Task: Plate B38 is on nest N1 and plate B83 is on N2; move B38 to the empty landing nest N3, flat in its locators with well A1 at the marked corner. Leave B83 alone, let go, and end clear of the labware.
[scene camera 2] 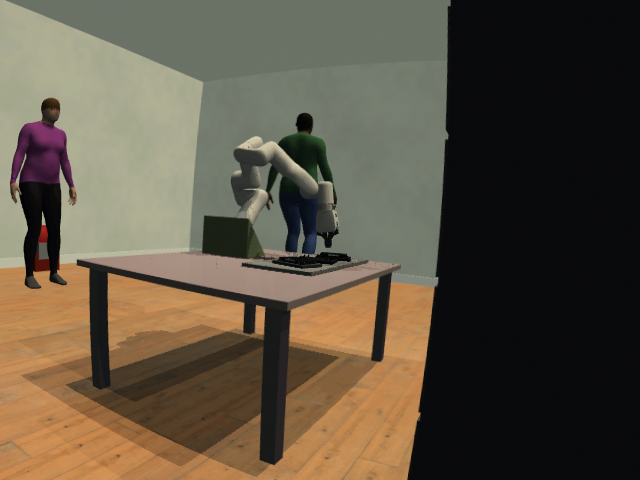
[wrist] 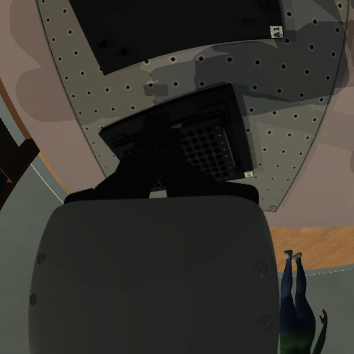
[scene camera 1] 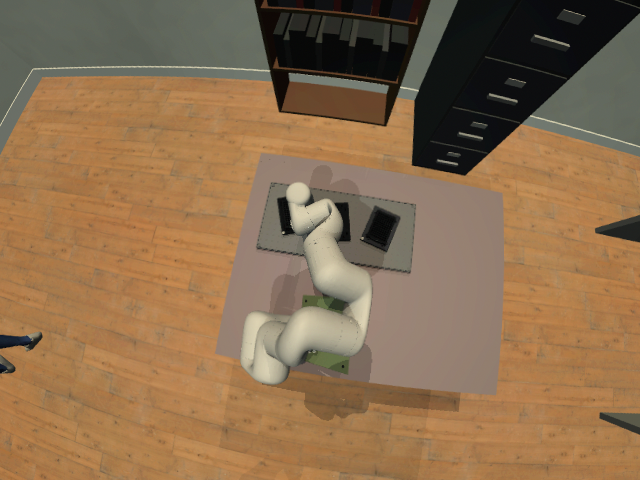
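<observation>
A black well plate (scene camera 1: 285, 216) (wrist: 211, 140) sits at the left end of the grey perforated board (scene camera 1: 394, 252) (wrist: 281, 116), with a small A1 tag at one corner. My gripper (scene camera 2: 328, 243) (wrist: 160, 128) is shut and empty, hanging a little above this plate; in the overhead view the wrist hides it. A flat black nest (scene camera 1: 343, 221) (wrist: 175, 31) with an A1 corner mark lies mid-board. A third black plate (scene camera 1: 380, 228) (scene camera 2: 296, 261) lies turned at an angle at the right end. I cannot read the plate labels.
The board lies on a pinkish table (scene camera 1: 451, 286) (scene camera 2: 223, 276). The arm stands on a green base block (scene camera 1: 328, 362) (scene camera 2: 228, 236). A person (scene camera 2: 301, 186) (wrist: 295, 298) stands behind the table near the arm. A bookshelf (scene camera 1: 332, 102) and a black file cabinet (scene camera 1: 475, 95) stand beyond the table.
</observation>
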